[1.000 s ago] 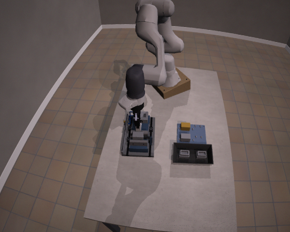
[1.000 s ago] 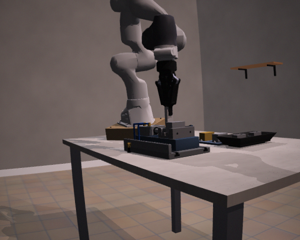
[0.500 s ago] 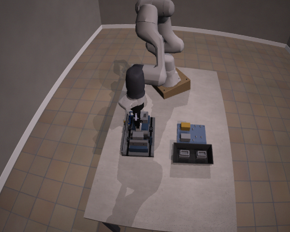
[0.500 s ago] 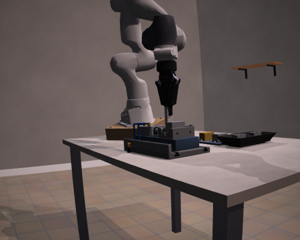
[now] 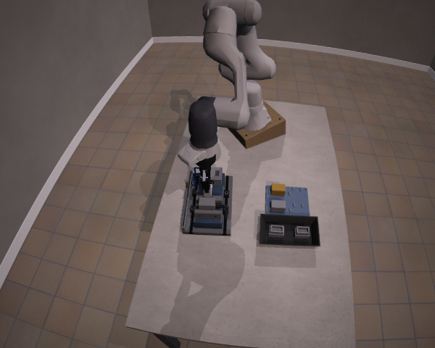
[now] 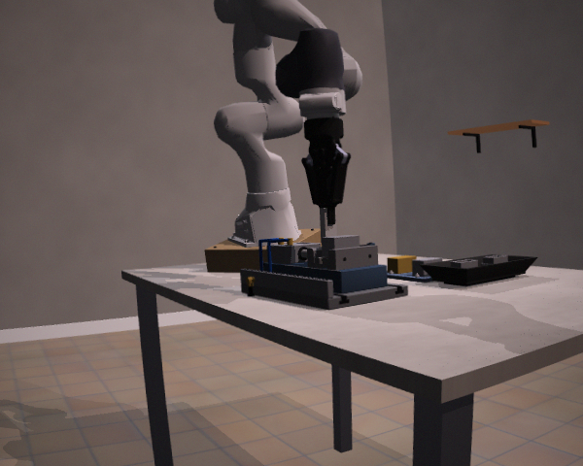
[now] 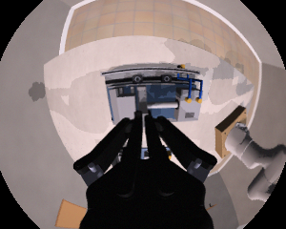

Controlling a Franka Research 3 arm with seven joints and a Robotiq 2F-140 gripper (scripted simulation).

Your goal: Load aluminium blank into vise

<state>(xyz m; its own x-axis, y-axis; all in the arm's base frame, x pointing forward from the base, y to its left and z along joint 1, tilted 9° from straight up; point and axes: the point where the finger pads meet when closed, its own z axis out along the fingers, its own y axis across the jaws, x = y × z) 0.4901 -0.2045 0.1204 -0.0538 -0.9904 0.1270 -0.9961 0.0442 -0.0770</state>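
My hand is 100 mm above the dark rail, 90 mm to the left of it and 40 mm past it. Also, from my hand: brass blank: 300 mm to the left, 110 mm below, 90 mm behind.
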